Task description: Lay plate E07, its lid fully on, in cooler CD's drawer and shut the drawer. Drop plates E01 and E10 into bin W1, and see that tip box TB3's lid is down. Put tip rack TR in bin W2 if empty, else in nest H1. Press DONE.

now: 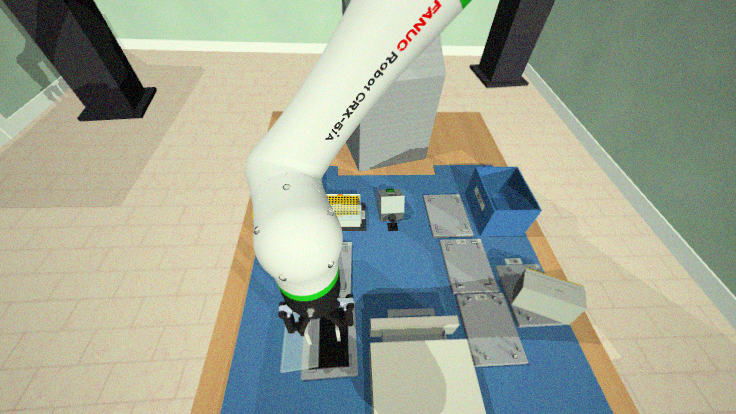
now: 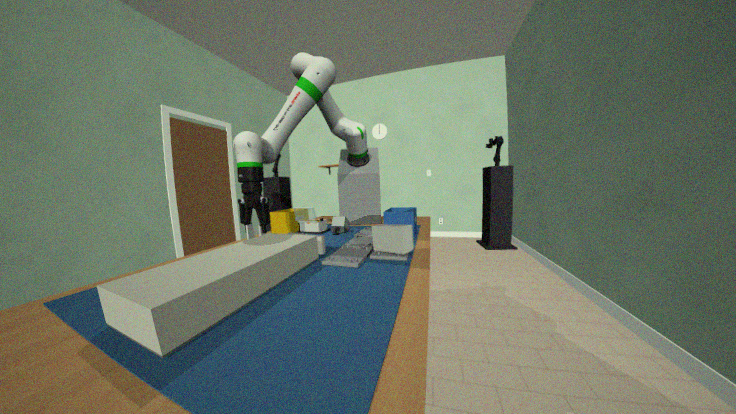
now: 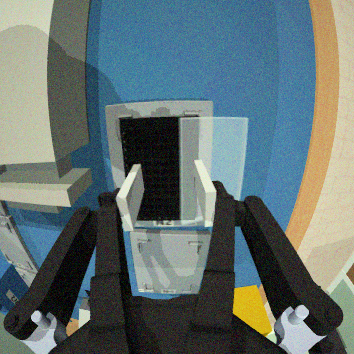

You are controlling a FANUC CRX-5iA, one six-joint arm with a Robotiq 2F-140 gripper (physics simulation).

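Frame: origin at the arm's base, x ahead, y right, z down, level; millimetres.
Seen in the pictures: gripper, fingertip midpoint: (image 1: 324, 335) (image 3: 167, 174); arm's base, link origin: (image 2: 358, 159).
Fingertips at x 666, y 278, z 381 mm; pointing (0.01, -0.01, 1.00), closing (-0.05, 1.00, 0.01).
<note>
Pixels of each thing's top centre, then the offset from my fingertips to it. "spot": a spot on its surface instead.
- black plate, top centre: (image 3: 160, 175) (image 1: 329, 334) dz +11, dx -4, dy -10 mm
- nest marked N2, top centre: (image 3: 159, 173) (image 1: 329, 335) dz +19, dx -4, dy -10 mm
- white tip box, surface spot: (image 1: 349, 220) spot: dz -29, dx -290, dy -95 mm
- blue bin, top centre: (image 1: 506, 187) (image 2: 401, 209) dz -83, dx -304, dy -558 mm
- yellow bin, top centre: (image 3: 228, 349) (image 2: 289, 210) dz -83, dx -379, dy +80 mm
- grey device with a pale screen, top centre: (image 1: 391, 192) (image 2: 340, 216) dz -47, dx -364, dy -233 mm
- pale box with a yellow edge, top centre: (image 1: 557, 285) (image 2: 392, 223) dz -73, dx -3, dy -536 mm
A black plate (image 1: 333, 350) (image 3: 150, 175) lies on the nest marked N2 (image 1: 329, 375) (image 3: 114, 150). Its clear lid (image 1: 294, 355) (image 3: 227, 150) lies shifted sideways, overhanging the nest and leaving much of the plate uncovered. My gripper (image 1: 323, 335) (image 2: 255, 230) (image 3: 167, 174) is partly open above the plate, with nothing between its fingers. The cream cooler (image 1: 406, 381) (image 2: 205, 278) (image 3: 25, 85) has its drawer front (image 1: 411, 325) (image 3: 37, 191) standing slightly out. A white tip box (image 1: 349, 220) (image 2: 312, 226) shows yellow tips. The blue bin (image 1: 509, 208) (image 2: 400, 216) stands at the back right. Plate labels are unreadable.
A yellow bin (image 2: 282, 221) (image 3: 250, 307) stands near the tip box. A grey device with a pale screen (image 1: 392, 204) stands beside it. Grey nest plates (image 1: 447, 215) (image 1: 469, 265) (image 1: 491, 329) lie at the right. A pale box with a yellow edge (image 1: 550, 301) (image 2: 392, 238) stands there.
</note>
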